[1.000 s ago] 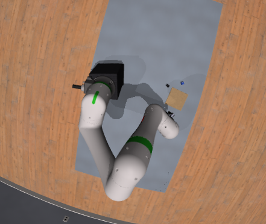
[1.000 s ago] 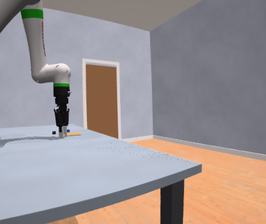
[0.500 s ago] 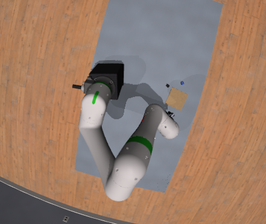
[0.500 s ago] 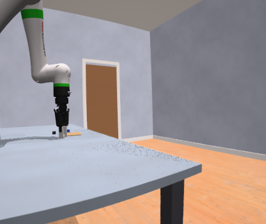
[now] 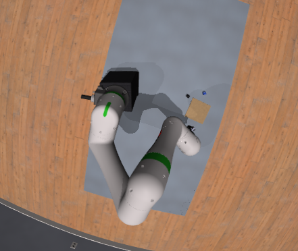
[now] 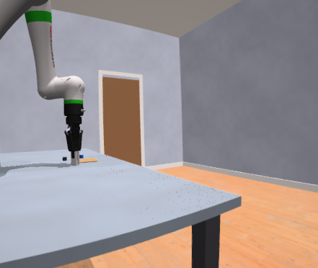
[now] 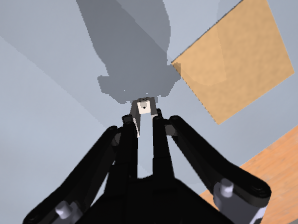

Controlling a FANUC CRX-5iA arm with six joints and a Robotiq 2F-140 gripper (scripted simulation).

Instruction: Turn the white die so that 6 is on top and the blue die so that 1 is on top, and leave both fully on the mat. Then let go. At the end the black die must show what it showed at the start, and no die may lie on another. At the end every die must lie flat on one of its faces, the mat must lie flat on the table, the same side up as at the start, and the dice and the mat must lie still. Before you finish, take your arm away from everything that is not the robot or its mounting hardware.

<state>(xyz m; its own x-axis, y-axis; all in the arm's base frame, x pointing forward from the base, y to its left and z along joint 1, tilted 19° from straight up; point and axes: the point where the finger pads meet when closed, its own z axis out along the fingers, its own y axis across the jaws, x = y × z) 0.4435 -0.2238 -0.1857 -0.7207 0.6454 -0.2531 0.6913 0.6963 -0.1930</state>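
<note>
Right now my hand is 3 cm above the white die. The rest, counted from my hand: blue die: 26 cm to the left, 9 cm ahead, 3 cm below; then black die: 22 cm to the left, 3 cm below, 2 cm behind; then tan mat: 13 cm to the left, 7 cm ahead, 3 cm below.
</note>
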